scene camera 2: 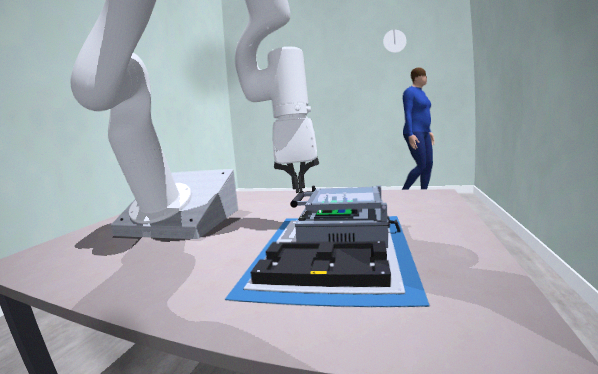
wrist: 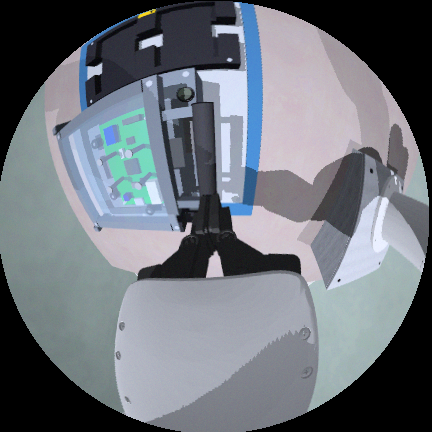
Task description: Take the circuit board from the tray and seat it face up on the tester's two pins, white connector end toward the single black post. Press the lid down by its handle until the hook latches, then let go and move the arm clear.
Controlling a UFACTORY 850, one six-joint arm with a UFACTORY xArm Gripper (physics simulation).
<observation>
One and the same spot on a tester lid: [wrist: 116,152] is [scene camera 2: 331,197].
</observation>
